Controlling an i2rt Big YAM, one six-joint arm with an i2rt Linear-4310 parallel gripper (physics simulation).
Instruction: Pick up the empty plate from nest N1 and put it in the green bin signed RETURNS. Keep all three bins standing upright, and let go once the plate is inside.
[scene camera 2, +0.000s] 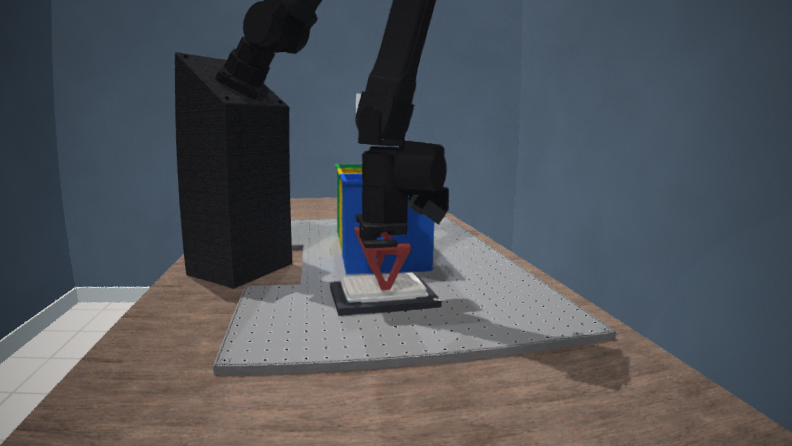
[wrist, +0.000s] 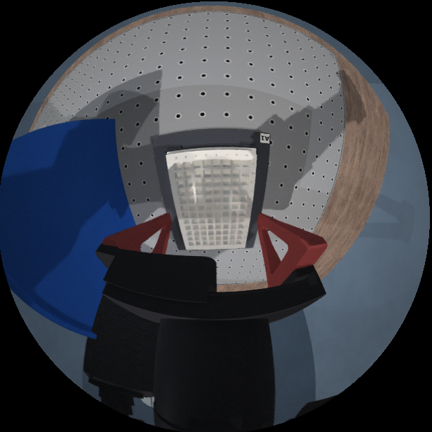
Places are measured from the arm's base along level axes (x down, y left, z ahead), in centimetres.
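Where they show: gripper, fingertip midpoint: (scene camera 2: 380, 279); arm's base at its link origin: (scene camera 2: 240, 80).
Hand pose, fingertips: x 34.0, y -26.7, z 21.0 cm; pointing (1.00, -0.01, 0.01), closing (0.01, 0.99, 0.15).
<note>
Each offset is from my fingertips to the centre of the thing. "spot": to the spot under its first point. Level surfaces: height alone.
A whitish plate with a grid of wells @(spot: dx +0.7, dy -2.5, dz +4.7 cm) (scene camera 2: 412, 285) (wrist: 212, 195) lies in a black nest @(dx +2.5, dy +0.0, dz +0.5 cm) (scene camera 2: 387, 308) (wrist: 210, 137) on the perforated board. A small A1 label sits at a nest corner; no N1 marking is readable. My gripper (scene camera 2: 386, 286) (wrist: 213, 217) is open and empty, pointing down, its red fingertips on either side of the plate's near part in the wrist view. Their exact height against the plate is unclear. The green bin @(spot: dx -14.2, dy +50.4, dz +7.4 cm) (scene camera 2: 347, 166) stands upright at the back in the scene view, mostly hidden by the other bins and the arm. Its sign is not readable.
A blue bin @(dx -5.8, dy +17.6, dz +7.0 cm) (scene camera 2: 352, 238) (wrist: 55, 200) stands upright right behind the nest in the scene view, with a yellow bin @(spot: dx -14.0, dy +37.4, dz +4.6 cm) (scene camera 2: 349, 171) between it and the green one. A tall black pedestal (scene camera 2: 227, 182) stands left of the board @(dx +3.2 cm) (scene camera 2: 310, 337) (wrist: 215, 60).
</note>
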